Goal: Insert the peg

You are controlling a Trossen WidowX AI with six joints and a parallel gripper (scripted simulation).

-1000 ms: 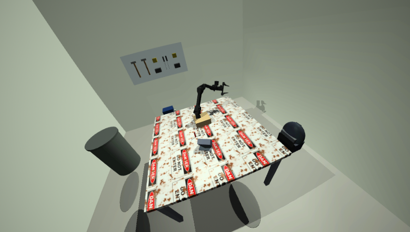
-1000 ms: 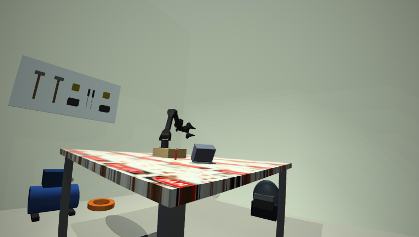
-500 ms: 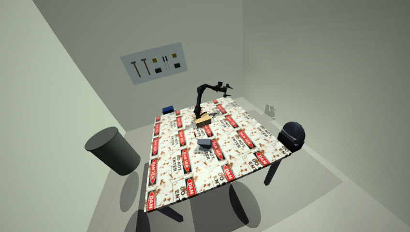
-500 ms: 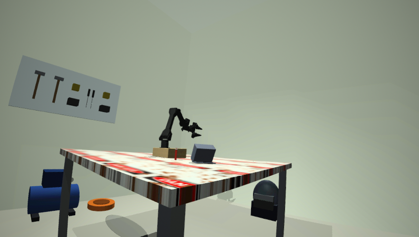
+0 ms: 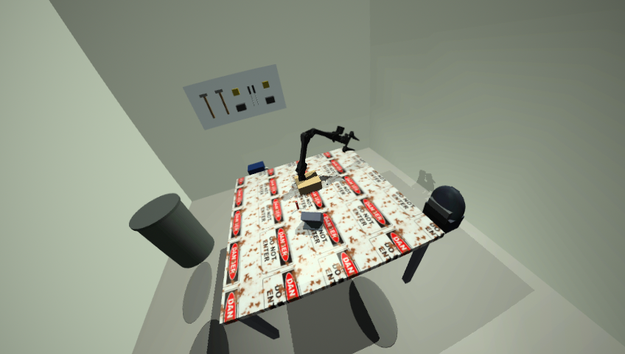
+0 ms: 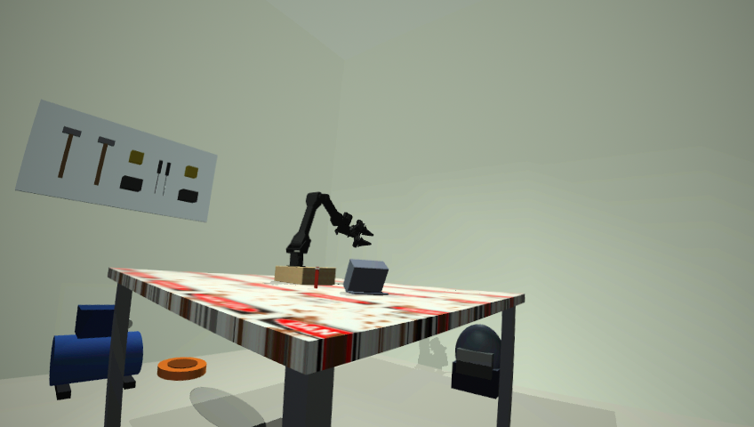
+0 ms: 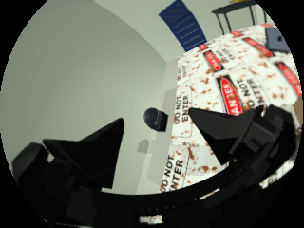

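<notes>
Right now my gripper tip is 60 cm to the left of the red peg, 30 cm short of it and 19 cm above it. Also, from my gripper tip: grey sloped panel 51 cm to the right, 47 cm ahead, 20 cm below.
</notes>
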